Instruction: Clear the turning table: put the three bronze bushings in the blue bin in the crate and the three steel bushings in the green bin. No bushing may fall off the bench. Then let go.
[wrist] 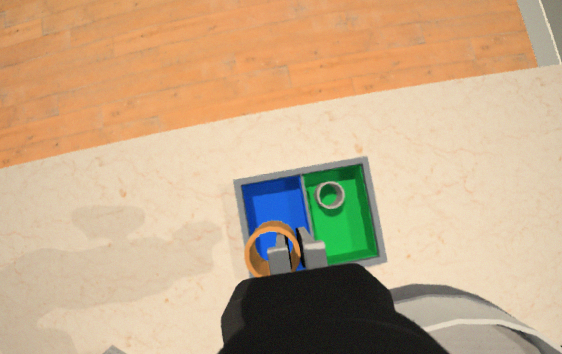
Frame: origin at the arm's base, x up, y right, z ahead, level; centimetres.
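Seen in the pictures: gripper, fingertip midpoint: (292,241).
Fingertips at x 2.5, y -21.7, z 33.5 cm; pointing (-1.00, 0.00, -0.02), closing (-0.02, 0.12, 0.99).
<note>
A point is followed by its place in that frame.
My gripper (292,241) {x 2.5, y -21.7, z 33.5 cm} is shut on the wall of a bronze bushing (274,225) {x 5.0, y -23.7, z 32.6 cm}, one finger inside the ring and one outside. In the view, the bushing overlaps the near left part of the blue bin (275,205) {x -14.2, y -24.2, z 32.0 cm}; its height above the crate is hard to judge. No bushing shows in the visible part of the blue bin, whose near end is partly hidden. A steel bushing (317,196) {x -10.4, y -24.0, z 38.1 cm} stands in the far left part of the green bin (345,225) {x -14.2, y -18.3, z 41.6 cm}. Both bins sit in the grey crate (373,210) {x -9.8, y -20.2, z 44.9 cm}. The turning table is not identifiable in this view.
The pale bench top (450,150) {x -14.8, y -25.1, z 62.0 cm} surrounds the crate, and its edge runs beyond the crate's far side. Wooden floor (225,55) lies past that edge. Shadows fall on the bench at the left. A small grey corner (115,350) {x -14.1, y -8.0, z 0.6 cm} shows at the bottom left.
</note>
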